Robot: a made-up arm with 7 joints. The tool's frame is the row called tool.
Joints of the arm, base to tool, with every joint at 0 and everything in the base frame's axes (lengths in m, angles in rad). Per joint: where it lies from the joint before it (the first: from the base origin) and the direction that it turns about. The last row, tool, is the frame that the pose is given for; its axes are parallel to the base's.
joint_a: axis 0 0 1 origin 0 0 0.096
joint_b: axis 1 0 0 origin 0.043 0.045 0.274
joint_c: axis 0 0 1 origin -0.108 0.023 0.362
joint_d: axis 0 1 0 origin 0.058 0.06 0.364
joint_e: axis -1 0 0 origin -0.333 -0.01 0.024
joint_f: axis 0 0 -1 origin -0.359 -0.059 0.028
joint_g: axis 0 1 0 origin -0.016 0.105 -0.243
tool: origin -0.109 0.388 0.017
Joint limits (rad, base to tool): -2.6..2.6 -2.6..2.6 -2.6..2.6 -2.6..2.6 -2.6..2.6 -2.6..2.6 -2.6..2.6
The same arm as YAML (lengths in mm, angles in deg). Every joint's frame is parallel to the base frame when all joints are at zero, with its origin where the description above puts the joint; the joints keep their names.
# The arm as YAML. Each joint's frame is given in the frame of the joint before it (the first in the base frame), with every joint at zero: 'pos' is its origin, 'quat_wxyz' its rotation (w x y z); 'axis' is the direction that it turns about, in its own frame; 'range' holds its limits. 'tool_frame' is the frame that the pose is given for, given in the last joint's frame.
length_unit: mm
angle_unit: deg
joints:
  - joint: joint_a
    pos: [0.0, 0.0, 96.0]
    quat_wxyz: [1.0, 0.0, 0.0, 0.0]
    axis: "+z"
    range: [-148.97, 148.97]
  - joint: joint_b
    pos: [43.0, 45.0, 274.0]
    quat_wxyz: [1.0, 0.0, 0.0, 0.0]
    axis: "+x"
    range: [-148.97, 148.97]
  - joint: joint_c
    pos: [-108.0, 23.0, 362.0]
    quat_wxyz: [1.0, 0.0, 0.0, 0.0]
    axis: "+z"
    range: [-148.97, 148.97]
  - joint: joint_d
    pos: [58.0, 60.0, 364.0]
    quat_wxyz: [1.0, 0.0, 0.0, 0.0]
    axis: "+y"
    range: [-148.97, 148.97]
  - joint: joint_e
    pos: [-333.0, -10.0, 24.0]
    quat_wxyz: [1.0, 0.0, 0.0, 0.0]
    axis: "-x"
    range: [-148.97, 148.97]
  - joint: joint_f
    pos: [-359.0, -59.0, 28.0]
    quat_wxyz: [1.0, 0.0, 0.0, 0.0]
    axis: "-z"
    range: [-148.97, 148.97]
  - joint: joint_g
    pos: [-16.0, 105.0, -243.0]
    quat_wxyz: [1.0, 0.0, 0.0, 0.0]
    axis: "+y"
    range: [-148.97, 148.97]
tool_frame:
  pos: [-109.0, 388.0, 17.0]
  quat_wxyz: [1.0, 0.0, 0.0, 0.0]

